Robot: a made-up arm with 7 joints. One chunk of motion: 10 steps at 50 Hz.
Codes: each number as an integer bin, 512 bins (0 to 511) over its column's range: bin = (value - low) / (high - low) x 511, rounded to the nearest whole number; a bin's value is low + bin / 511 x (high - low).
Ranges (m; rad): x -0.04..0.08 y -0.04..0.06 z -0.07..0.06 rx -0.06..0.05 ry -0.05..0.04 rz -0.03..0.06
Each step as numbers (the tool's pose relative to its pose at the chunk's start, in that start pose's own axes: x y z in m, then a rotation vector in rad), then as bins.
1 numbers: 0.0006 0.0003 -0.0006 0.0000 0.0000 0.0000
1 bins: 173 206 273 279 284 170
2 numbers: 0.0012 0.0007 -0.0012 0.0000 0.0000 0.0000
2 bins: 175 208 270 279 284 170
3 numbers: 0.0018 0.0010 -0.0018 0.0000 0.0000 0.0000
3 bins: 178 210 268 279 284 170
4 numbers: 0.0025 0.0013 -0.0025 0.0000 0.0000 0.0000
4 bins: 181 211 265 279 284 170
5 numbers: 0.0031 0.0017 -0.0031 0.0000 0.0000 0.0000
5 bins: 184 213 263 279 284 170
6 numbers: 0.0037 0.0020 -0.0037 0.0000 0.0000 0.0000
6 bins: 186 215 261 279 284 170
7 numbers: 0.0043 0.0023 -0.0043 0.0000 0.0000 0.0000
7 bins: 189 216 258 279 284 170
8 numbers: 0.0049 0.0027 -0.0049 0.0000 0.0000 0.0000
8 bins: 191 218 256 279 284 170
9 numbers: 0.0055 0.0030 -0.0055 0.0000 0.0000 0.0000
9 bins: 194 220 254 279 284 170
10 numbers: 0.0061 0.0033 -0.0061 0.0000 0.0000 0.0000
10 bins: 196 221 251 279 284 170
